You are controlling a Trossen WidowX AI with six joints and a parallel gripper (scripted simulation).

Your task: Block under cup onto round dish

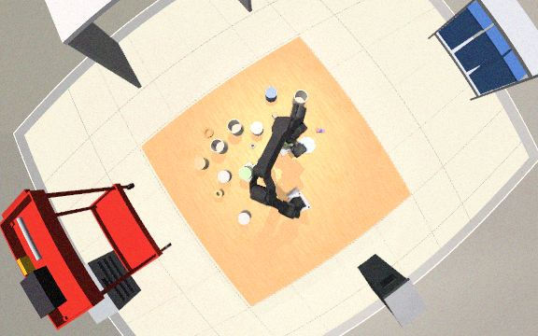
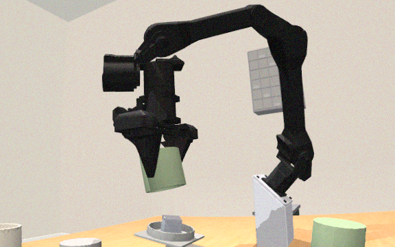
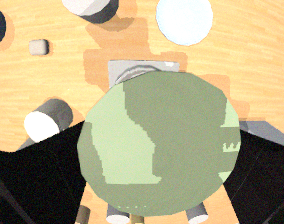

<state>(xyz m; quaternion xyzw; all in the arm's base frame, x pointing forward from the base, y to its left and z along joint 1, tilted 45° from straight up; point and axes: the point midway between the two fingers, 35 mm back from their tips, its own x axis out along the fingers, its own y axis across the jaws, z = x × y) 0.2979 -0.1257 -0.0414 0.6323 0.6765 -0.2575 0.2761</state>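
The green cup is 2 cm to the right of my gripper tip and 1 cm above it. Round my gripper tip: grey block 1 cm to the left, 8 cm below; then pale blue round dish 7 cm behind, 11 cm to the right, 17 cm below; then balance 14 cm to the left, 13 cm below.
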